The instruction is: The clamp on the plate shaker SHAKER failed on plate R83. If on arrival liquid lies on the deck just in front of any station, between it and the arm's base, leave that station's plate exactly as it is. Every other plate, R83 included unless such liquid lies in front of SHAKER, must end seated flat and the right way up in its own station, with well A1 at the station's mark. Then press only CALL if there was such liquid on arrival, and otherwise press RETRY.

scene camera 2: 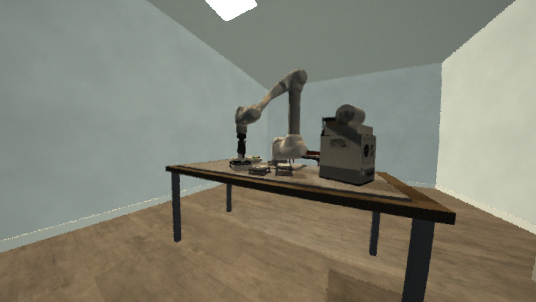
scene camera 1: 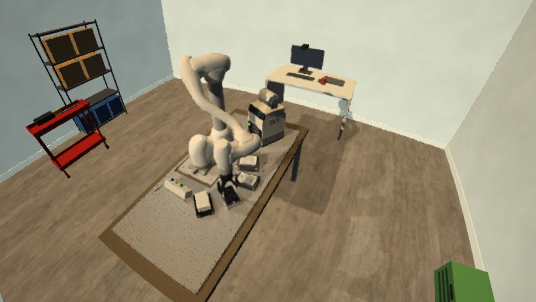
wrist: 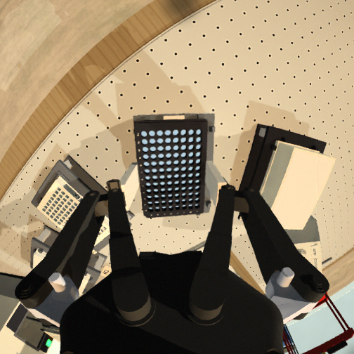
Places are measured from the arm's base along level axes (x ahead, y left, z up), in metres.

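Pixels of known places: gripper, fingertip midpoint: (scene camera 2: 241,161) (scene camera 1: 229,194); arm's base at its link origin: (scene camera 1: 202,164).
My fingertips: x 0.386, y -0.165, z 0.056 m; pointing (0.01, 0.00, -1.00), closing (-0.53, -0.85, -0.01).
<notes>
For each thing: its top centre in the pictures, then the offset to it from my fingertips. "*": a spot on its surface instead.
- black plate at its top centre: (scene camera 1: 229,193) 0.012 m up, 0.001 m back, 0.000 m left
- plain cream block-like plate at its top centre: (scene camera 1: 201,199) 0.014 m up, 0.127 m back, 0.139 m right
- cream plate at its top centre: (scene camera 1: 247,178) 0.017 m down, 0.016 m ahead, 0.195 m left
- station at a spot on its surface: (scene camera 1: 248,162) * 0.004 m down, 0.051 m back, 0.326 m left
- button box at its top centre: (scene camera 1: 176,184) (scene camera 2: 253,155) 0.018 m up, 0.368 m back, 0.138 m right
- large cream-and-grey instrument at its top centre: (scene camera 2: 348,107) (scene camera 1: 267,91) 0.390 m up, 0.125 m back, 0.753 m left
- wooden rim at a spot on its surface: (scene camera 1: 150,267) * 0.079 m down, 0.140 m back, 0.662 m right
My gripper (scene camera 1: 227,184) (scene camera 2: 241,156) (wrist: 171,171) is shut on a black plate (scene camera 1: 230,195) (wrist: 172,167) with light-blue wells, wells up. The plate is over a grey station (wrist: 210,137), whose rim shows at its far and right sides; its exact height is unclear. To the right, a plain cream block-like plate (scene camera 1: 202,200) (wrist: 300,185) sits askew on a black station (wrist: 254,152), no wells showing. To the left, a cream plate (scene camera 1: 248,180) (wrist: 59,201) with wells is in a dark grey station (wrist: 77,167). Another station (scene camera 1: 248,162) is beyond it. I cannot make out liquid; gripper and arm hide deck near the base.
A button box (scene camera 1: 177,189) with blue, yellow and green buttons stands beside the arm's base. A large cream-and-grey instrument (scene camera 1: 267,122) (scene camera 2: 346,155) with a green light stands at the far end of the table. A wooden rim (scene camera 1: 150,267) edges the deck.
</notes>
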